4 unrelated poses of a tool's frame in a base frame.
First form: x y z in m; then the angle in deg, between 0 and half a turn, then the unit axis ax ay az.
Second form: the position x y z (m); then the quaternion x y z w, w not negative. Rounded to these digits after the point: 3 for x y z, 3 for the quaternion.
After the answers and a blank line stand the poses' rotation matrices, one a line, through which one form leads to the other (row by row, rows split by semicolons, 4 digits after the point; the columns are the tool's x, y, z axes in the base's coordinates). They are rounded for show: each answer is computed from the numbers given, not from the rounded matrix.
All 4 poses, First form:
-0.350, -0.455, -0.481, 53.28, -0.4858, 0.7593, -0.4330
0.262, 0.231, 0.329, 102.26, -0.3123, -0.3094, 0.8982
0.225, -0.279, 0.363, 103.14, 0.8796, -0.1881, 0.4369
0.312, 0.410, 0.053, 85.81, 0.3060, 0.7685, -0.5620
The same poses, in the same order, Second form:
-0.350, -0.455, -0.481, -0.218, 0.340, -0.194, 0.894
0.262, 0.231, 0.329, -0.243, -0.241, 0.699, 0.628
0.225, -0.279, 0.363, 0.689, -0.147, 0.342, 0.622
0.312, 0.410, 0.053, 0.208, 0.523, -0.383, 0.732

0.6928 0.1988 0.6932; -0.4954 0.8297 0.2572; -0.5240 -0.5216 0.6733
-0.0941 -0.7606 -0.6424; 0.9948 -0.0963 -0.0317; -0.0377 -0.6421 0.7657
0.7223 -0.6285 0.2885; 0.2224 -0.1839 -0.9575; 0.6549 0.7557 0.0070
0.1599 0.7784 0.6070; -0.3425 0.6205 -0.7055; -0.9258 -0.0951 0.3658

